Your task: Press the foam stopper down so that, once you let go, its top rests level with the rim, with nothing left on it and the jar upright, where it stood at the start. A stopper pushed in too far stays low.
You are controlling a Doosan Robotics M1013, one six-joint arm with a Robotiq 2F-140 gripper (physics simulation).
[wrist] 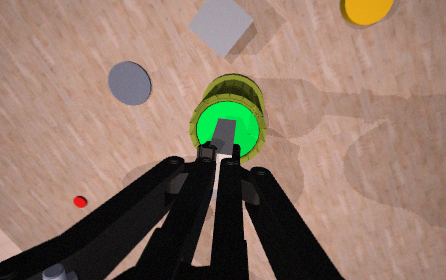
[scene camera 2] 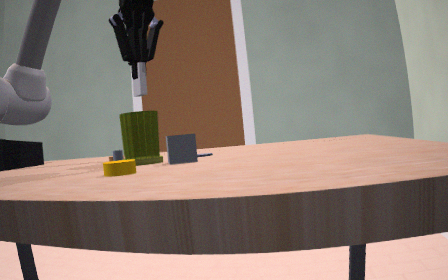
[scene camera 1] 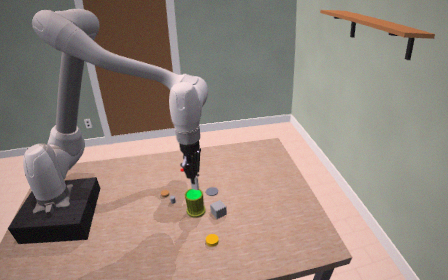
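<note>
The olive-green ribbed jar [scene camera 1: 195,206] [scene camera 2: 141,137] [wrist: 233,81] stands upright on the table. The bright green foam stopper [scene camera 1: 194,194] [wrist: 246,127] fills its mouth, close to the rim. In scene camera 2 no part of the stopper shows above the rim; a small height difference from the rim cannot be told. My gripper [scene camera 1: 195,186] [scene camera 2: 140,93] [wrist: 225,133] is shut and empty. It points down above the stopper, with a clear gap between its tips and the rim in scene camera 2. In the wrist view the fingers hide part of the stopper.
A grey cube [scene camera 1: 218,209] [scene camera 2: 182,149] [wrist: 221,25] stands near the jar. Around it lie a grey disc [scene camera 1: 212,191] [wrist: 130,83], a yellow disc [scene camera 1: 212,240] [scene camera 2: 119,168], an orange piece [scene camera 1: 165,193], a small grey cylinder [scene camera 1: 172,199] and a red piece [wrist: 80,202].
</note>
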